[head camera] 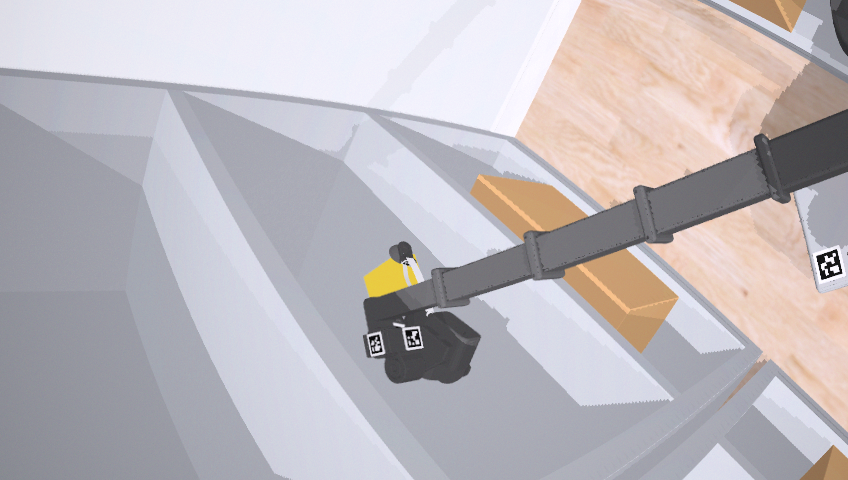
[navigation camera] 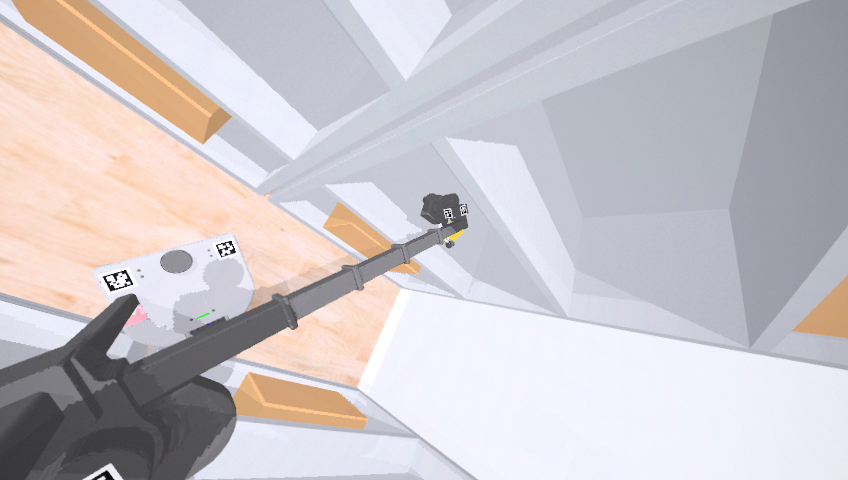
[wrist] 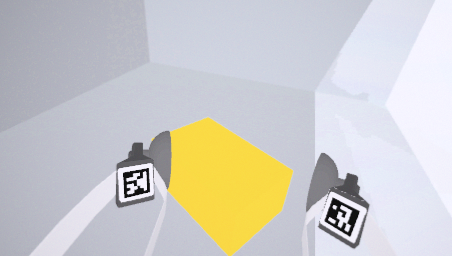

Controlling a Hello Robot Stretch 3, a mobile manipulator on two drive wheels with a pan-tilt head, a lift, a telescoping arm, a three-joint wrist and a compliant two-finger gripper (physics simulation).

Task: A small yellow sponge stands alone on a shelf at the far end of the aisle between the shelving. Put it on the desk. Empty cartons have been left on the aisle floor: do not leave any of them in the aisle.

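Seen in the pictures: gripper, fingertip midpoint: (head camera: 388, 276) (wrist: 240, 161); robot's base, origin of the base link: (navigation camera: 177, 260).
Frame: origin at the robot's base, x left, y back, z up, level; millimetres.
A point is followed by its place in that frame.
The yellow sponge (head camera: 386, 277) @[x -861, y 189, z 579 mm] (navigation camera: 455, 236) @[x -862, y 204, z 579 mm] (wrist: 227, 185) @[x -838, y 169, z 579 mm] rests on a grey shelf (head camera: 333, 255) @[x -1069, y 284, z 534 mm] (wrist: 250, 105) @[x -994, y 322, z 534 mm]. In the head view the wrist and arm hide part of it. My gripper (wrist: 240, 161) @[x -850, y 189, z 583 mm] is open around the sponge. In the wrist view the left fingertip overlaps the sponge's left edge, and a gap shows between the sponge and the right fingertip. Whether the left fingertip touches it I cannot tell. In the head view one fingertip shows at the sponge's far end. The desk does not show, and I see no carton on the visible aisle floor.
My extended arm (head camera: 702, 214) @[x -196, y 86, z 781 mm] (navigation camera: 321, 289) @[x -179, y 92, z 781 mm] crosses from the base (navigation camera: 160, 285) @[x 58, y 51, z 160 mm] over wooden floor (head camera: 624, 107) @[x -559, y 514, z 0 mm] (navigation camera: 89, 178) @[x 108, y -315, z 1 mm]. Upright shelf boards stand on both sides of the gripper. Brown boxes (head camera: 648, 285) (navigation camera: 130, 65) sit in the shelving. A white wall (head camera: 238, 41) @[x -853, y 637, z 857 mm] (navigation camera: 535, 368) @[x -768, y 705, z 895 mm] closes the end.
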